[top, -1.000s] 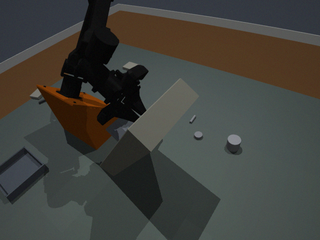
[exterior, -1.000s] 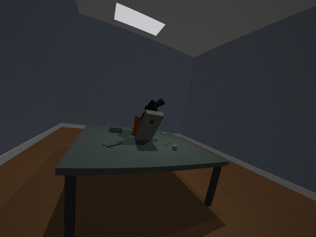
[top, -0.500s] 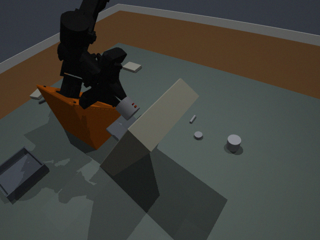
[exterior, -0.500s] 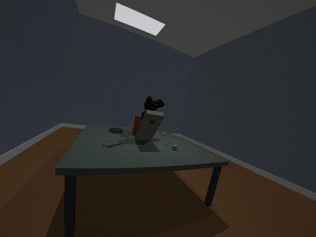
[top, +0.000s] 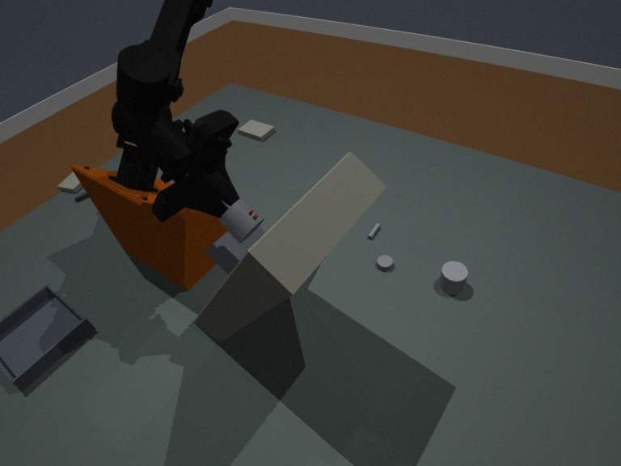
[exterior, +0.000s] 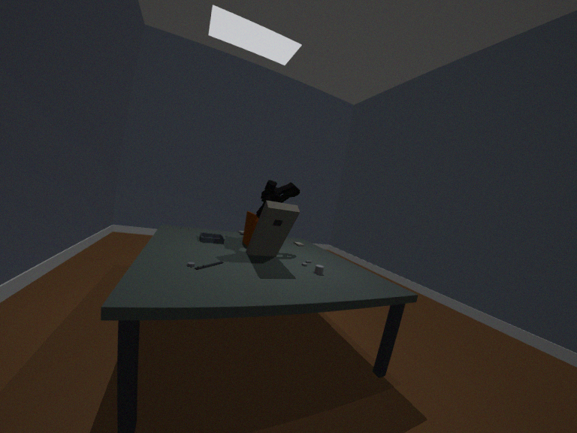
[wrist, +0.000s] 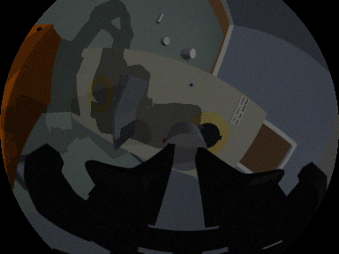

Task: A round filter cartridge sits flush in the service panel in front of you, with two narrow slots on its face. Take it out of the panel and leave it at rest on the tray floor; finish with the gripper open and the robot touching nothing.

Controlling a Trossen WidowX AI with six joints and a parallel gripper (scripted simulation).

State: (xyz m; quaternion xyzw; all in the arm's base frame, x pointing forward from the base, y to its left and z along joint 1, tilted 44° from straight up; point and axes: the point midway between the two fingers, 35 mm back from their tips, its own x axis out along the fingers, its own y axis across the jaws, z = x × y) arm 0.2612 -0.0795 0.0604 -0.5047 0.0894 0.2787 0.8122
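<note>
Now: gripper tip 1 cm short of the round filter cartridge and 1 cm above it. From my gripper tip the other things lie so: beige service panel 3 cm ahead, 8 cm below; pin 6 cm ahead, 27 cm to the left, 26 cm below; dark tray 36 cm behind, 26 cm to the right, 25 cm below.
</note>
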